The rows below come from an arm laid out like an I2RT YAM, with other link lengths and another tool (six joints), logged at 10 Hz.
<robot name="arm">
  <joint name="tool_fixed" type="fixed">
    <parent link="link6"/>
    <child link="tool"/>
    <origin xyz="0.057 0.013 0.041" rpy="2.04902 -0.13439 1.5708"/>
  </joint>
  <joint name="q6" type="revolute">
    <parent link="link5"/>
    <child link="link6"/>
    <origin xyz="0.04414 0 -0.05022" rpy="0 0 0"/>
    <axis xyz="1 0 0"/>
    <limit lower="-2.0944" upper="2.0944"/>
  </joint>
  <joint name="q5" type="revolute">
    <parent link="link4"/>
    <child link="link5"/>
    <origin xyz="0.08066 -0.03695 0.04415" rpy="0 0 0"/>
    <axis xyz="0 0 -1"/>
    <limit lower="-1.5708" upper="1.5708"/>
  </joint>
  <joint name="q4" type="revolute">
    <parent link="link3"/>
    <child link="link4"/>
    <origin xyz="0.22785 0.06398 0.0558" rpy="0 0 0"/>
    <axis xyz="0 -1 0"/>
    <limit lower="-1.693" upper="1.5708"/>
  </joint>
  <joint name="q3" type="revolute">
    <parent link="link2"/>
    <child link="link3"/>
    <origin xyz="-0.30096 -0.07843 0" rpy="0 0 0"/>
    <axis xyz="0 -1 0"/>
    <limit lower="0" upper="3.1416"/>
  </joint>
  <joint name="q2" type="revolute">
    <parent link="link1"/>
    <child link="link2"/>
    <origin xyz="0.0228 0.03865 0.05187" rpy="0 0 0"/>
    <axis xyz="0 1 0"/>
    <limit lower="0" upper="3.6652"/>
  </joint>
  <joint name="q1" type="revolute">
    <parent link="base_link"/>
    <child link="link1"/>
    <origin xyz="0 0 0.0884" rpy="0 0 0"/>
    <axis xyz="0 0 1"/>
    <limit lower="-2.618" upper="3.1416"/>
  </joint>
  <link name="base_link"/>
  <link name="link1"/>
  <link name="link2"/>
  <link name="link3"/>
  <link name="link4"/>
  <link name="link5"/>
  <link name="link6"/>
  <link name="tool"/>
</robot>
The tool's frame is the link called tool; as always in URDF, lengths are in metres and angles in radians.
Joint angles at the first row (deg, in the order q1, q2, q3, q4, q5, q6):
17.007 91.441 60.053 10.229 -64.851 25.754
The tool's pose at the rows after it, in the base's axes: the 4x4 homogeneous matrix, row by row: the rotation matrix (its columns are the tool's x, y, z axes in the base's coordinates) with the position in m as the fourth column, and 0 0 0 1 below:
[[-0.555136 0.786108 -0.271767 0.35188], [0.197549 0.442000 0.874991 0.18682], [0.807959 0.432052 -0.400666 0.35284], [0 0 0 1]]
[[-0.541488 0.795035 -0.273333 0.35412], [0.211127 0.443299 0.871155 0.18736], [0.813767 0.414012 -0.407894 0.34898], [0 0 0 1]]
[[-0.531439 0.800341 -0.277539 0.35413], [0.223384 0.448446 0.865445 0.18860], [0.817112 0.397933 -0.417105 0.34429], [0 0 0 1]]
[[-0.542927 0.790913 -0.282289 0.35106], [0.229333 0.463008 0.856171 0.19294], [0.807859 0.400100 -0.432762 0.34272], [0 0 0 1]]
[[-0.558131 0.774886 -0.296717 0.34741], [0.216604 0.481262 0.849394 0.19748], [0.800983 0.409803 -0.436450 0.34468], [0 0 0 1]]
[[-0.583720 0.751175 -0.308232 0.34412], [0.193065 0.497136 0.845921 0.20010], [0.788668 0.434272 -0.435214 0.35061], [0 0 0 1]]
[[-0.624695 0.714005 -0.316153 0.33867], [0.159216 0.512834 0.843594 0.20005], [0.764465 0.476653 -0.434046 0.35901], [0 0 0 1]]
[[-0.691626 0.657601 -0.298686 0.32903], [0.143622 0.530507 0.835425 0.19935], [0.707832 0.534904 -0.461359 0.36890], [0 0 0 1]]
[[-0.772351 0.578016 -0.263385 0.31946], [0.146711 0.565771 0.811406 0.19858], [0.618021 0.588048 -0.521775 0.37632], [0 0 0 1]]
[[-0.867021 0.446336 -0.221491 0.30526], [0.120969 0.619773 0.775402 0.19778], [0.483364 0.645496 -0.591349 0.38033], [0 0 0 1]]
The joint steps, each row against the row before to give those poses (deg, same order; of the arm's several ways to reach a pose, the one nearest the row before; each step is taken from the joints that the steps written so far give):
0.092 0.542 -0.317 0.765 0.497 2.118
0.006 0.464 0.530 -1.764 0.463 -0.700
0.182 0.253 0.127 -1.671 0.451 -0.994
0.708 -0.030 0.278 -1.658 0.495 -1.906
0.681 -0.066 0.426 -0.795 -0.483 -1.096
0.335 -0.187 0.635 -0.138 -1.113 -0.985
-0.024 -0.607 0.309 0.390 -1.777 -1.635
0.082 -1.397 0.683 -2.238 -0.536 -5.210
-0.087 -0.860 2.714 -7.871 0.370 -10.825
-0.081 -0.395 3.065 -9.748 -0.194 -15.347

